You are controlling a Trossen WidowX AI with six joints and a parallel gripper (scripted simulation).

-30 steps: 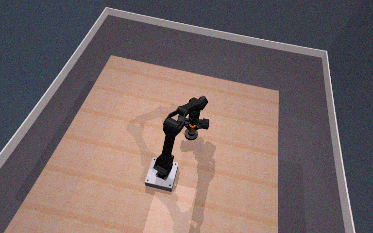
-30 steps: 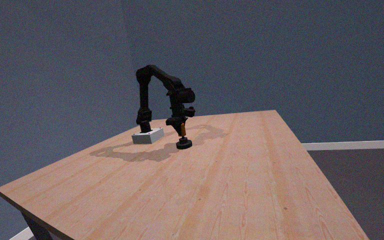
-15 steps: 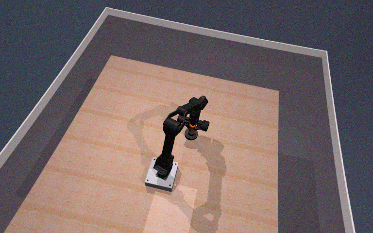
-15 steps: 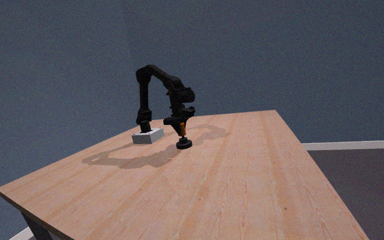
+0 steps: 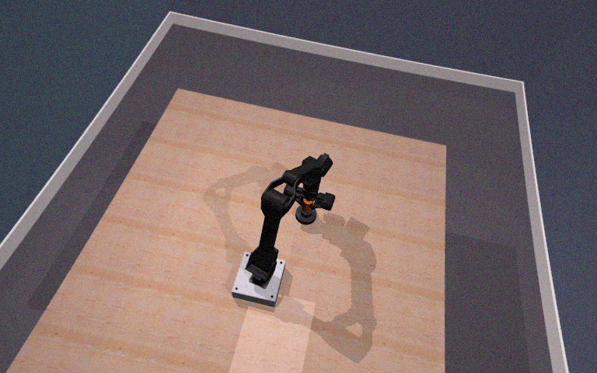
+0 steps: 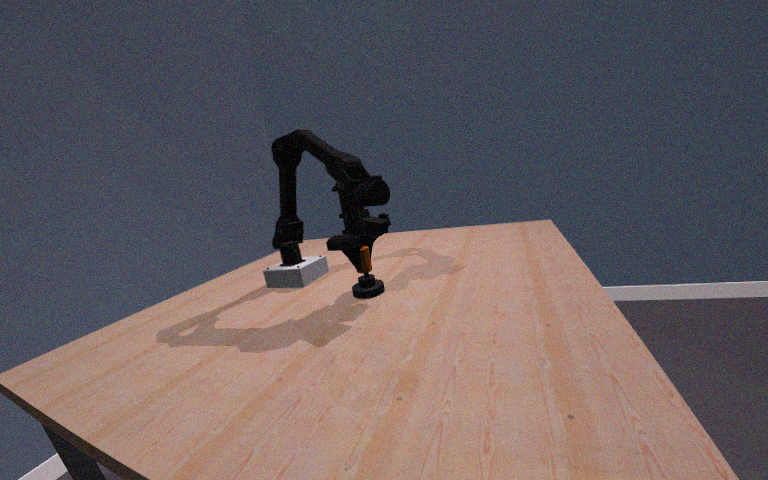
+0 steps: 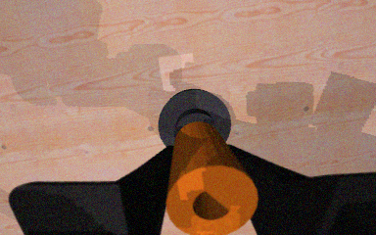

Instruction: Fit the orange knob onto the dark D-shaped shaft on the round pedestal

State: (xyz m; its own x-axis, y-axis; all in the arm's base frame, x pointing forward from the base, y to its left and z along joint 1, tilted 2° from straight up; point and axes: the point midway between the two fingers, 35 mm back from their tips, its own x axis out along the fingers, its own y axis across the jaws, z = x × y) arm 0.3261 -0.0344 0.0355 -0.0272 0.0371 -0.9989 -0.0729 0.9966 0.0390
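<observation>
Now: the orange knob 20 mm above my gripper tip. From my gripper tip the other things lie so: round dark pedestal: 40 mm below.
</observation>
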